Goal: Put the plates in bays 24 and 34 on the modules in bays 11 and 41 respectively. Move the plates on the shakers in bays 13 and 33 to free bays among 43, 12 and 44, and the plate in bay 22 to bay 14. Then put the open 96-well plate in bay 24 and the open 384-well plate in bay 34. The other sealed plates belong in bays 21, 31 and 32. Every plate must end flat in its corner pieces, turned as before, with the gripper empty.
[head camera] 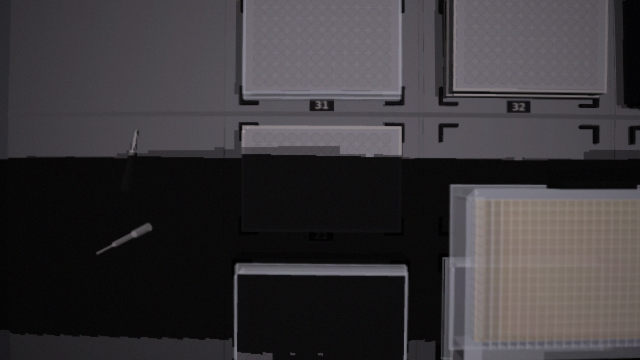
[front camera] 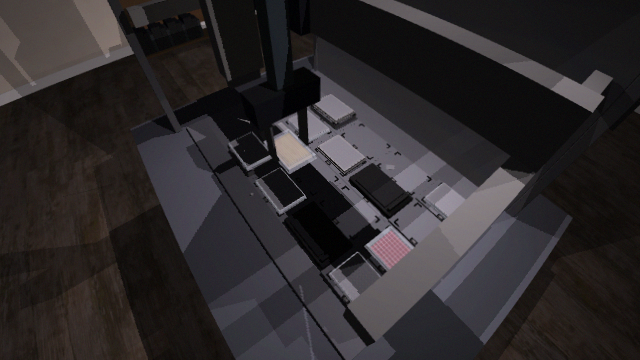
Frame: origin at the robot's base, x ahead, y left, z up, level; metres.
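Where they show: gripper, between the fingertips: (head camera: 580,270) (front camera: 289,149); robot's base, origin of its link: (head camera: 243,358) (front camera: 230,150).
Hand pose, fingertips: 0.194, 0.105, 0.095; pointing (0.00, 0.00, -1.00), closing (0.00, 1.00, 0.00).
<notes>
Each offset is from my fingertips to the top centre of the thing, as dx, dy, dz. "spot": to the spot under its first point.
My gripper (front camera: 288,149) is shut on the cream open 384-well plate {+0.000, +0.000, +0.007} (front camera: 294,151) (head camera: 555,270) and holds it level, raised over the bay 22 and 12 area; its lower jaw does not show in the head view. Sealed plates lie in bay 31 {spot: -0.113, +0.153, -0.081} (front camera: 311,126) (head camera: 321,45), bay 32 {spot: +0.037, +0.154, -0.080} (front camera: 341,152) (head camera: 530,45) and bay 21, the bay 21 plate {-0.130, +0.045, -0.081} (head camera: 321,140) half in shadow. Lidded plates stand at bay 11 {spot: -0.121, -0.064, -0.062} (front camera: 250,150) (head camera: 320,312), bay 12 {spot: +0.042, -0.065, -0.081} (front camera: 280,190) and the bay 41 module {-0.133, +0.260, -0.062} (front camera: 334,109). The pink open 96-well plate {+0.362, +0.045, -0.066} (front camera: 391,248) is in bay 24. Plates show in bays 14 {+0.362, -0.062, -0.066} (front camera: 356,275) and 44 {+0.362, +0.259, -0.066} (front camera: 445,200).
Dark shakers stand in bay 33 {+0.202, +0.153, -0.064} (front camera: 380,189) and bay 13 {+0.202, -0.061, -0.064} (front camera: 319,233). A pale scrap {+0.160, +0.241, -0.094} (front camera: 390,167) lies near bay 43. Loose pipette tips {spot: -0.290, -0.004, -0.089} (head camera: 125,238) {spot: -0.284, +0.075, -0.092} (head camera: 134,142) lie left of bay 21. A pale beam (front camera: 445,255) crosses the right end of the deck.
</notes>
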